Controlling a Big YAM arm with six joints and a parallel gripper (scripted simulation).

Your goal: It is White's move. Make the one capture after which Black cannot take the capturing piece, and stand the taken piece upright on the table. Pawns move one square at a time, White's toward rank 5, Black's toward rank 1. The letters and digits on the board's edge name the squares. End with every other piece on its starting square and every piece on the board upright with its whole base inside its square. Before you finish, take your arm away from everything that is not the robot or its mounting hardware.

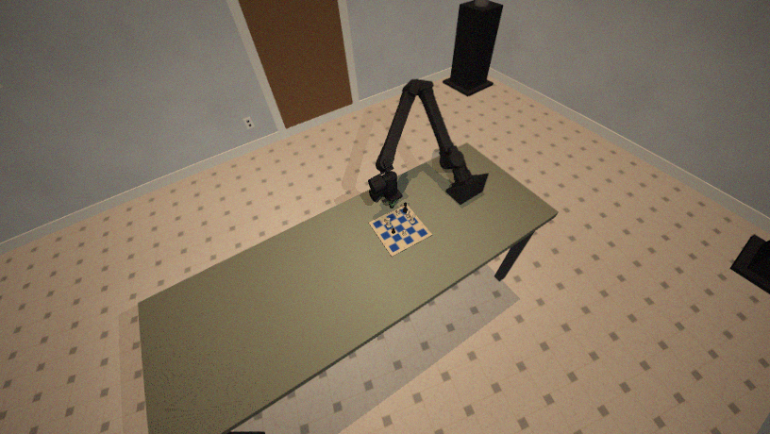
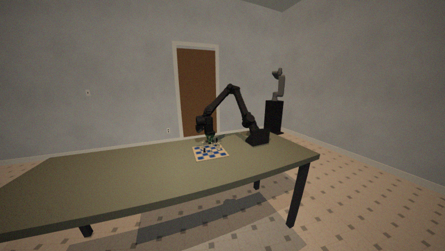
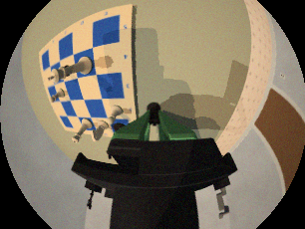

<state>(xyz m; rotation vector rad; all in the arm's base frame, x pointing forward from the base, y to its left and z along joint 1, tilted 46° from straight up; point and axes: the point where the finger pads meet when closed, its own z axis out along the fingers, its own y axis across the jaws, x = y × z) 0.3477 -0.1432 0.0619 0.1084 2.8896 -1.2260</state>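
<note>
Right now my hand is 9 cm to the right of the white chess piece, 8 cm short of it and 2 cm below it. The rest, counted from my hand: blue-and-cream chessboard (13 cm to the left, 5 cm ahead, 2 cm below).
</note>
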